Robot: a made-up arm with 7 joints. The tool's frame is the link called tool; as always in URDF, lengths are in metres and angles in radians. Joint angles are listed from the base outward.
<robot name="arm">
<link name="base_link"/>
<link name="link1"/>
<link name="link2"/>
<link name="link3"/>
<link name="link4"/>
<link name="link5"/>
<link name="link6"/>
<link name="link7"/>
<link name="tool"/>
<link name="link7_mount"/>
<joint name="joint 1" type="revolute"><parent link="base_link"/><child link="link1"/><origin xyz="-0.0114 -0.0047 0.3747" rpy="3.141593 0 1.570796"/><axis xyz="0 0 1"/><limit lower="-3.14" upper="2.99"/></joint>
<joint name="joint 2" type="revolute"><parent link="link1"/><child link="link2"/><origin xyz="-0.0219 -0.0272 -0.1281" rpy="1.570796 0 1.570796"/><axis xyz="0 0 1"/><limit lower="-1.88" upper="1.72"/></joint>
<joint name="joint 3" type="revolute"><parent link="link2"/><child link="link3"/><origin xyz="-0.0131 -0.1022 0.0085" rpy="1.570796 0 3.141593"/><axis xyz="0 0 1"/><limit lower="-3.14" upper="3.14"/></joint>
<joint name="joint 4" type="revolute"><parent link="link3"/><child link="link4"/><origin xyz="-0.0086 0.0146 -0.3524" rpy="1.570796 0 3.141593"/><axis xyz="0 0 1"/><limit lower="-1.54" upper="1.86"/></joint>
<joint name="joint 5" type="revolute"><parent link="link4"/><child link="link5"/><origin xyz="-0.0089 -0.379 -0.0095" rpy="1.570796 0 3.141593"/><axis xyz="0 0 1"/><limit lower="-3.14" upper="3.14"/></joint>
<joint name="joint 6" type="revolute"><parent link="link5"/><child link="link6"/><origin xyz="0.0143 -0.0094 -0.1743" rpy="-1.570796 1.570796 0"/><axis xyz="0 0 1"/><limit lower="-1.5" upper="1.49"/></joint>
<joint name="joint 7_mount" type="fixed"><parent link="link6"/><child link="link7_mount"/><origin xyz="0.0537 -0.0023 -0.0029"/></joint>
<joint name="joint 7" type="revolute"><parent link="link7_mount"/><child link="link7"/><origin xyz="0.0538 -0.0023 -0.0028" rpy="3.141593 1.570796 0"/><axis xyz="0 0 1"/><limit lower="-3.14" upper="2.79"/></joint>
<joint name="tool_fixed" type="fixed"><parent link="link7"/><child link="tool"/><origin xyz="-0.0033 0.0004 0.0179" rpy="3.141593 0 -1.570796"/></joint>
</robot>
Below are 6 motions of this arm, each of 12 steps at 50 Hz.
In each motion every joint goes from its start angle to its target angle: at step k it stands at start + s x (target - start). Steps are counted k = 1, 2, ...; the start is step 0. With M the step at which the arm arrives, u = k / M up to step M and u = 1 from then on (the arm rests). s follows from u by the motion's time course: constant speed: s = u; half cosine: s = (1 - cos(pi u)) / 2; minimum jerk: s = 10 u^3 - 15 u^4 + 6 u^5.
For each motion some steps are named. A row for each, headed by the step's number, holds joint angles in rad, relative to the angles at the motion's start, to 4 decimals.
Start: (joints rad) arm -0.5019 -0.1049 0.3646 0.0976 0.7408 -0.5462 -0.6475
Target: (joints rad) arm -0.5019 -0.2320 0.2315 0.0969 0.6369 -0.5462 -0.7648
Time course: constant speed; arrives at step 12
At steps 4, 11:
4: 0.0000 -0.0424 -0.0444 -0.0002 -0.0346 0.0000 -0.0391
11: 0.0000 -0.1165 -0.1220 -0.0006 -0.0952 0.0000 -0.1075

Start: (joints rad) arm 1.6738 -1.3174 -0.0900 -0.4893 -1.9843 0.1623 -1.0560
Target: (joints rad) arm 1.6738 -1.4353 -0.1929 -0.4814 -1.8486 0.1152 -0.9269
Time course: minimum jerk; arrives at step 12
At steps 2, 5, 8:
2: 0.0000 -0.0042 -0.0037 0.0003 0.0048 -0.0017 0.0046
5: 0.0000 -0.0409 -0.0357 0.0027 0.0470 -0.0163 0.0447
8: 0.0000 -0.0932 -0.0813 0.0062 0.1072 -0.0372 0.1020

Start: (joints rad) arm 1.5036 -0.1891 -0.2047 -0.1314 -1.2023 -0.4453 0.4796
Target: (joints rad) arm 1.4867 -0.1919 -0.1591 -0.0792 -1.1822 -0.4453 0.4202
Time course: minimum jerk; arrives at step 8
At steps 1, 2, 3, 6, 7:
1: -0.0003 0.0000 0.0007 0.0008 0.0003 0.0000 -0.0010
2: -0.0017 -0.0003 0.0047 0.0054 0.0021 0.0000 -0.0061
3: -0.0047 -0.0008 0.0125 0.0144 0.0055 0.0000 -0.0163
6: -0.0152 -0.0025 0.0409 0.0468 0.0180 0.0000 -0.0533
7: -0.0166 -0.0028 0.0449 0.0514 0.0198 0.0000 -0.0584

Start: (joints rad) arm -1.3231 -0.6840 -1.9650 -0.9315 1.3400 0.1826 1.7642
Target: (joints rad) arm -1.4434 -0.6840 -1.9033 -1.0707 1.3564 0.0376 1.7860
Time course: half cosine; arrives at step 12
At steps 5, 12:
5: -0.0446 0.0000 0.0229 -0.0516 0.0061 -0.0537 0.0081
12: -0.1203 0.0000 0.0617 -0.1392 0.0164 -0.1450 0.0218

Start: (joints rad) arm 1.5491 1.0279 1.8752 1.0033 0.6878 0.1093 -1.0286
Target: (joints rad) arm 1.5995 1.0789 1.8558 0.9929 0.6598 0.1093 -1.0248
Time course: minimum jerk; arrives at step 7
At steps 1, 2, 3, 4, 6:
1: 0.0012 0.0012 -0.0005 -0.0002 -0.0007 0.0000 0.0001
2: 0.0073 0.0074 -0.0028 -0.0015 -0.0041 0.0000 0.0005
3: 0.0185 0.0188 -0.0071 -0.0038 -0.0103 0.0000 0.0014
4: 0.0319 0.0322 -0.0123 -0.0066 -0.0177 0.0000 0.0024
6: 0.0492 0.0498 -0.0189 -0.0102 -0.0273 0.0000 0.0037

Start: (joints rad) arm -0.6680 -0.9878 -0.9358 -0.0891 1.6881 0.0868 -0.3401
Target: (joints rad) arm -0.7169 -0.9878 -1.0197 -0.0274 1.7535 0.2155 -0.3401
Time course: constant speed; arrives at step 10
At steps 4, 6, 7, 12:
4: -0.0196 0.0000 -0.0336 0.0247 0.0262 0.0515 0.0000
6: -0.0293 0.0000 -0.0503 0.0370 0.0392 0.0772 0.0000
7: -0.0342 0.0000 -0.0587 0.0432 0.0458 0.0901 0.0000
12: -0.0489 0.0000 -0.0839 0.0617 0.0654 0.1287 0.0000

